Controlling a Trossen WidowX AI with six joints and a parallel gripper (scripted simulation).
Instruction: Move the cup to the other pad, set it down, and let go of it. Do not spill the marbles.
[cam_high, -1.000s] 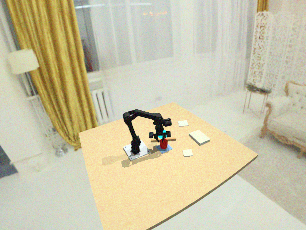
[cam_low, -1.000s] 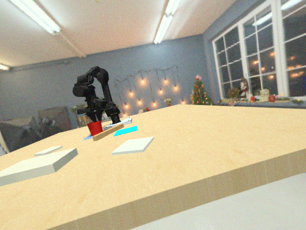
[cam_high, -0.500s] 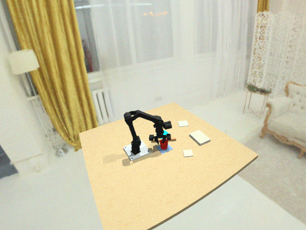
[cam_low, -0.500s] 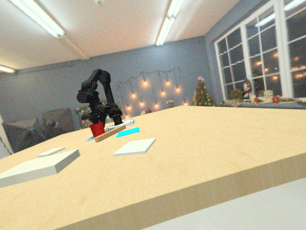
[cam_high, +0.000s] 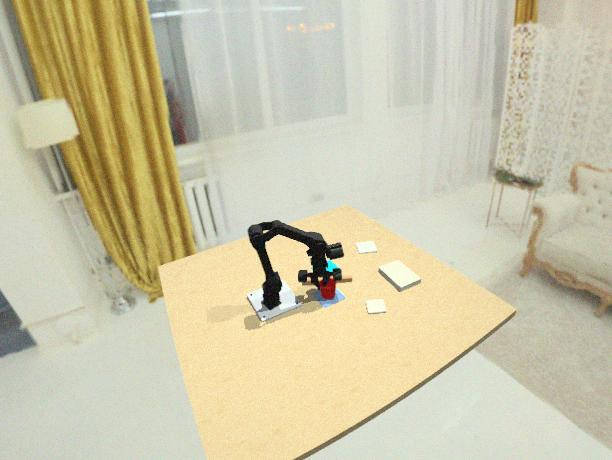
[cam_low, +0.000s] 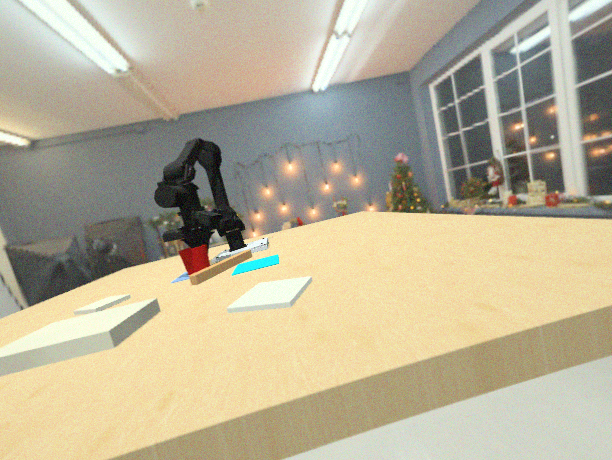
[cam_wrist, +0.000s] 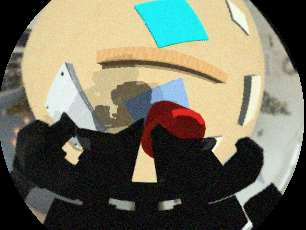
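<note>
Right now the light blue pad is 2 cm ahead of my gripper tip, 2 cm to the right of it and 4 cm below it. Also, from my gripper tip: wooden strip (8 cm ahead, 5 cm to the left, 3 cm below); red cup (2 cm ahead, 2 cm to the right).
</note>
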